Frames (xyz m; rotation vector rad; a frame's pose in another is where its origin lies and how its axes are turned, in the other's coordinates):
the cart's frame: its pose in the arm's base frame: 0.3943 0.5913 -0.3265 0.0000 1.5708 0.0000
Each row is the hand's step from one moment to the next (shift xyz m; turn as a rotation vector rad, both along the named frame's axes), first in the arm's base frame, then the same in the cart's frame.
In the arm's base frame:
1: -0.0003 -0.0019 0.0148 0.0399 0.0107 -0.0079
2: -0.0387 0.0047 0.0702 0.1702 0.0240 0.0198
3: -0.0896 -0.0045 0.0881 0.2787 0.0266 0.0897
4: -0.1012 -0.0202 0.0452 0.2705 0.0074 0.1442
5: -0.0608 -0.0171 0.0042 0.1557 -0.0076 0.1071
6: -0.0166 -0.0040 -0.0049 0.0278 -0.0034 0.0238
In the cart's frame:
1: -0.0148 -0.0019 -0.0003 0.0079 0.0107 0.0399
2: -0.0702 0.0047 -0.0387 -0.0198 0.0240 0.1702
3: -0.0881 -0.0045 -0.0896 -0.0897 0.0266 0.2787
4: -0.0452 -0.0202 -0.1012 -0.1442 0.0074 0.2705
5: -0.0042 -0.0171 -0.0608 -0.1071 -0.0076 0.1557
6: 0.0049 -0.0040 -0.0166 -0.0238 -0.0034 0.0278

